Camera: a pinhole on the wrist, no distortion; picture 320 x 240 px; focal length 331.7 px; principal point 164.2 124.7 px. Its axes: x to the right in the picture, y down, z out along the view. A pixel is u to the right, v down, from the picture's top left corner.
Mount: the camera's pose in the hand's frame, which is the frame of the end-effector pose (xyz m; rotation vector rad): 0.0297 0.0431 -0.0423 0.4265 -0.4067 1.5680
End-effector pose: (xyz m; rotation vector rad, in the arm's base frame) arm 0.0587 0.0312 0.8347 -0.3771 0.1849 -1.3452
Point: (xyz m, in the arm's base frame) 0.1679 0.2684 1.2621
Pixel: outside the picture
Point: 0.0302 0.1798 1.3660
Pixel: 206 207
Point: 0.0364 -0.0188 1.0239
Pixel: 135 92
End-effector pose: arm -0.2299 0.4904 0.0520 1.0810 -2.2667 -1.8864
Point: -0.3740 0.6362 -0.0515
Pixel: 271 62
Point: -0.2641 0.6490 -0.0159
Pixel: 226 211
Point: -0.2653 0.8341 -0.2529
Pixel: 155 163
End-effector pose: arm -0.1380 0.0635 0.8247 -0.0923 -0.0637 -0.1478
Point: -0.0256 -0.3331 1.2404
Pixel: 57 41
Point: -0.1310 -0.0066 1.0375
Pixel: 179 129
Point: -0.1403 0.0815 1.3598
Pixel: 306 125
